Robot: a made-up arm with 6 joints.
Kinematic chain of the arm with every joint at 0, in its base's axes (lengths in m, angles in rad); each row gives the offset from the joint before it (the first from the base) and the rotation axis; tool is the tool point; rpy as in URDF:
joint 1: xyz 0 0 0.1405 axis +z
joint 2: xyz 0 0 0 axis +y
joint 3: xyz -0.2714 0 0.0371 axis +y
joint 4: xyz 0.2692 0 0.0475 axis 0.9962 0 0.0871
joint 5: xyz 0 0 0 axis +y
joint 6: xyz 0.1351 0 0.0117 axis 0.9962 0 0.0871
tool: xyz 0 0 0 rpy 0 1.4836 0
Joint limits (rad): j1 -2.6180..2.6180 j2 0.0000..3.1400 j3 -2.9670..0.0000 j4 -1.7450..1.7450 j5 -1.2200..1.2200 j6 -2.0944..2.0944
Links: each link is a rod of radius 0.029 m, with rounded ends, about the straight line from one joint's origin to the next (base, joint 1, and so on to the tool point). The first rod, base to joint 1, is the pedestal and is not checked.
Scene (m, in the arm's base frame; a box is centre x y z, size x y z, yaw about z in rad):
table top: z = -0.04
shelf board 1: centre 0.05 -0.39 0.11 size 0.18 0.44 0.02 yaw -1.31
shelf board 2: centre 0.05 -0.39 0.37 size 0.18 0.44 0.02 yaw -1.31
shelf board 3: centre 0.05 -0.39 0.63 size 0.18 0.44 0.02 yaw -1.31
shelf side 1: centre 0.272 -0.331 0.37 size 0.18 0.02 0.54 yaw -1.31
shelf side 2: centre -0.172 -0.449 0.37 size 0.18 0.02 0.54 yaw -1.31
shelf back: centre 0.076 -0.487 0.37 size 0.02 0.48 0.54 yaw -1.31
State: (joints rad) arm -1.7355 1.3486 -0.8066 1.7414 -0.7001 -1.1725
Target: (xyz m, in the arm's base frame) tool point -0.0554 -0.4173 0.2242
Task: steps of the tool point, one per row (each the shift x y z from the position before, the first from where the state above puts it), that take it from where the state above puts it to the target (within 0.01 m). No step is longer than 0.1 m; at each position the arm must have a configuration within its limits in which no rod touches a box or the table.
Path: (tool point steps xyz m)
1: 0.0351 -0.0620 -0.0118
2: 0.0465 -0.0555 -0.0203

